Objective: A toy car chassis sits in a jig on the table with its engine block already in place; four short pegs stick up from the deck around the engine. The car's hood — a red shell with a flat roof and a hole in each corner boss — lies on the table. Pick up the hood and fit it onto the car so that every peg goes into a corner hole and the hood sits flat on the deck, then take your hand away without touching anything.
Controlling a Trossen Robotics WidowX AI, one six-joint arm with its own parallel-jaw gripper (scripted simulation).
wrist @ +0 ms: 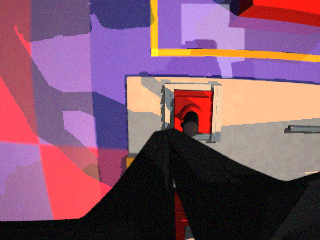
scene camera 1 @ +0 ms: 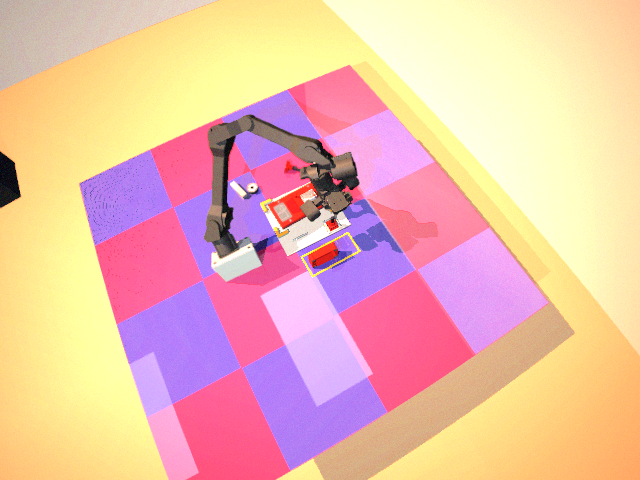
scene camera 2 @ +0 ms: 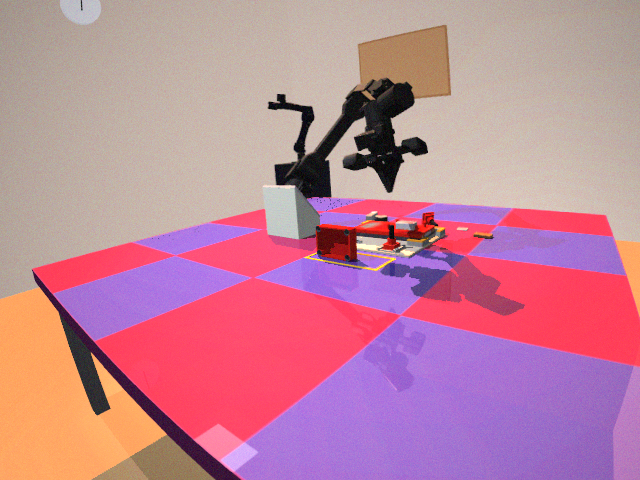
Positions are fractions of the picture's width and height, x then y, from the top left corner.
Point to a red hood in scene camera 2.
0.53,0.51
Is the gripper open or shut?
Shut.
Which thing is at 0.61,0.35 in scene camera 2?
The gripper.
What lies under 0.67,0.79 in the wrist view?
The gripper.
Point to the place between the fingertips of the gripper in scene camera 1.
0.53,0.44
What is the gripper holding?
Nothing.
